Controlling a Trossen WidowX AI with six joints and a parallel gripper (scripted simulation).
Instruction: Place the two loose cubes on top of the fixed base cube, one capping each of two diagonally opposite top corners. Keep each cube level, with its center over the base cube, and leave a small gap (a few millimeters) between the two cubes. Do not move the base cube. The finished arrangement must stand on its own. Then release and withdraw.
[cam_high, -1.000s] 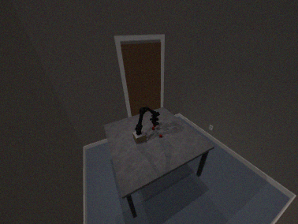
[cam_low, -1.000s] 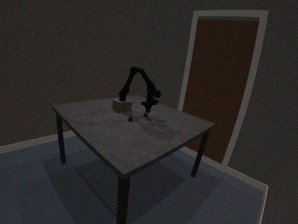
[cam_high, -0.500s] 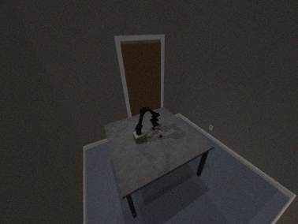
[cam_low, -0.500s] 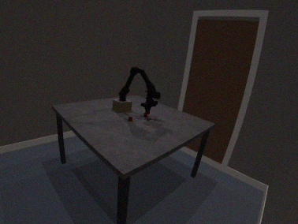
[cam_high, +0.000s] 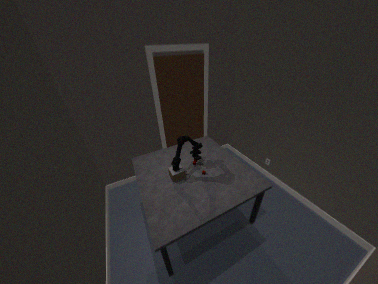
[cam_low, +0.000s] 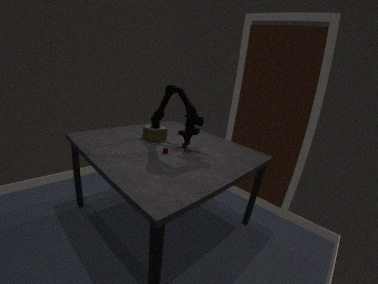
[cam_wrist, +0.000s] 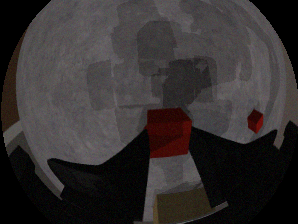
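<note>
The red cube is 50 mm behind my gripper tip, 210 mm to the right of it and 40 mm below it.
</note>
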